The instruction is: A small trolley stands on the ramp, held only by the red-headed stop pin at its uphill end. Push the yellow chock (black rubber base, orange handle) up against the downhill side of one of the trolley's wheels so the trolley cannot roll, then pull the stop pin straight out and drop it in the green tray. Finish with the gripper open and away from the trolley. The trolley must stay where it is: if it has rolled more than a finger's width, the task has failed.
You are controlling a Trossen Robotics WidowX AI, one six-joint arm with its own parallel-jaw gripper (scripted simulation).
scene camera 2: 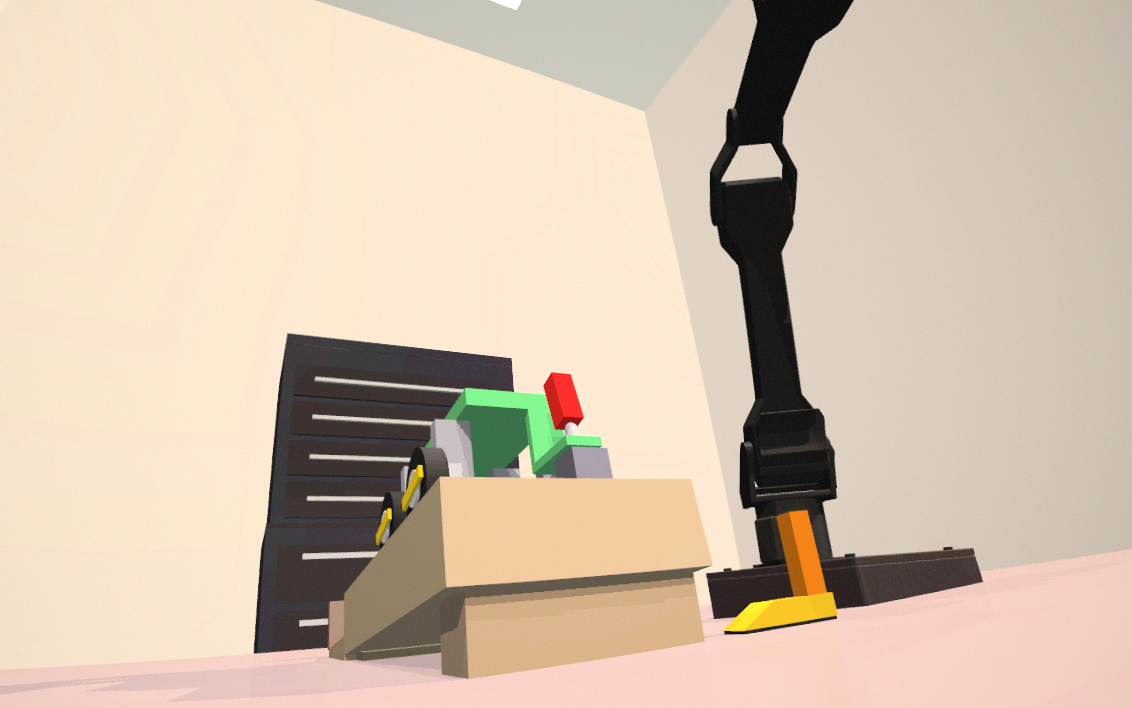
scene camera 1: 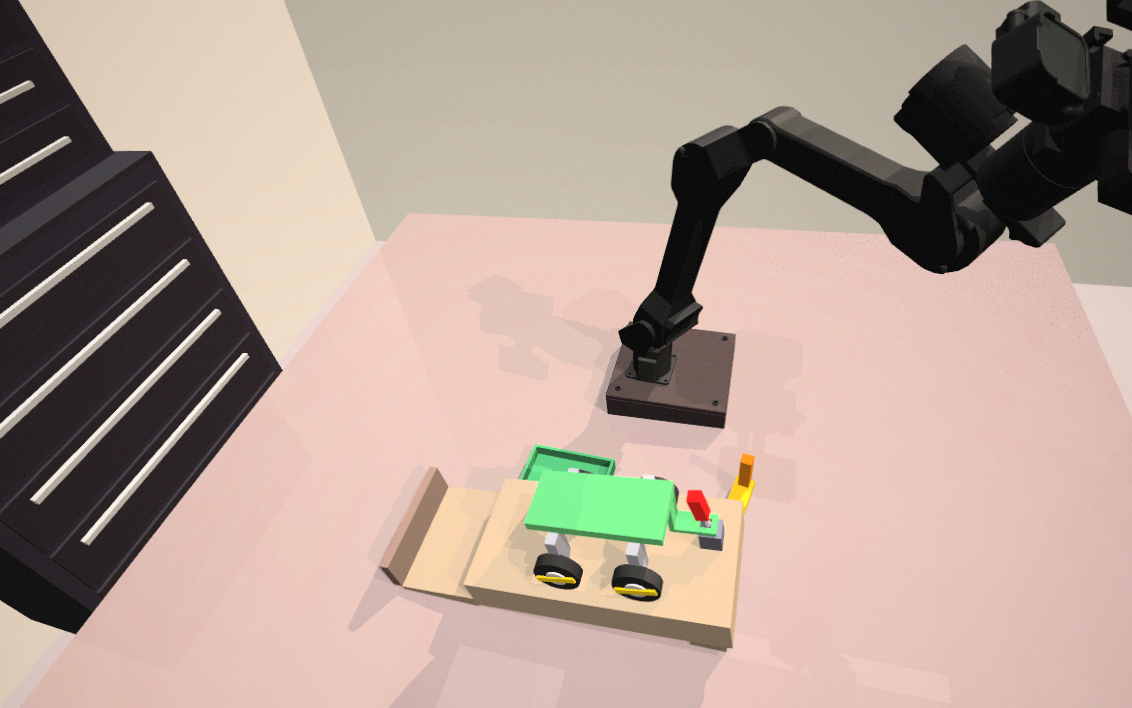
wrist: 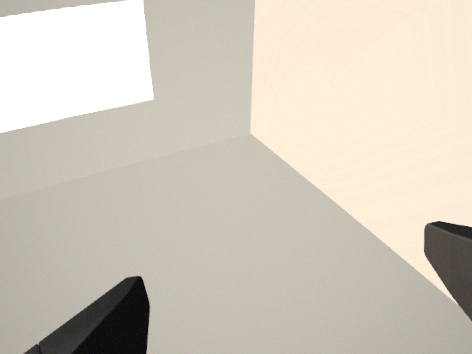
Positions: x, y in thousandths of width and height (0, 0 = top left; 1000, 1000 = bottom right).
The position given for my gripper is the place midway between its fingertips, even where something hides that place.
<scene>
My gripper (wrist: 611, 750) is open, holding nothing. Also in view: a red-headed stop pin (scene camera 2: 500, 584), a green trolley (scene camera 1: 564, 721) and a low brown wall (scene camera 1: 355, 783).
The wrist view does not show the red-headed stop pin: it is out of frame. The wrist view does not show the green trolley: it is out of frame.
</scene>
